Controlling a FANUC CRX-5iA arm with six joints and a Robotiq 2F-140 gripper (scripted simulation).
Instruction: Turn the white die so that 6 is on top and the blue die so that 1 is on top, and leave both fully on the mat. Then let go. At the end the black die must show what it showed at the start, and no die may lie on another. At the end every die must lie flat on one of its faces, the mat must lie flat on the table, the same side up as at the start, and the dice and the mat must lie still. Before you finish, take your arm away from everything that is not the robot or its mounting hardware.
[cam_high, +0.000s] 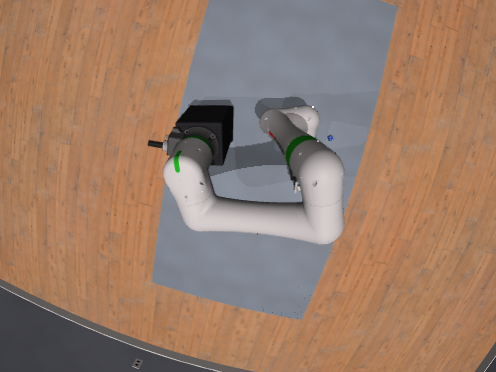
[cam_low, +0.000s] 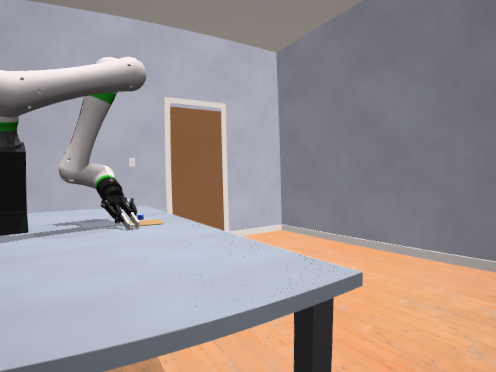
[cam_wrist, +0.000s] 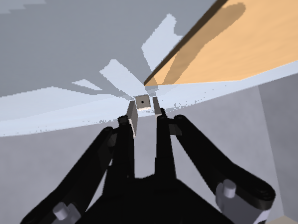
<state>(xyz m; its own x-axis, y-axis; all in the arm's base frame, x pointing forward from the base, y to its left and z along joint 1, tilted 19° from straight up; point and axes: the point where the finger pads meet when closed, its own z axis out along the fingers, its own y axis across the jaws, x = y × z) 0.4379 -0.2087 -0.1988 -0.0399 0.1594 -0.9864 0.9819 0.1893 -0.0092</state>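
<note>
My gripper is now 20 mm above the white die and 10 mm to the left of it. Round my hand: blue die 240 mm to the left, 100 mm ahead, 20 mm below; black die 200 mm to the left, 20 mm below, 10 mm behind; tan mat 110 mm to the left, 80 mm ahead, 30 mm below.
</note>
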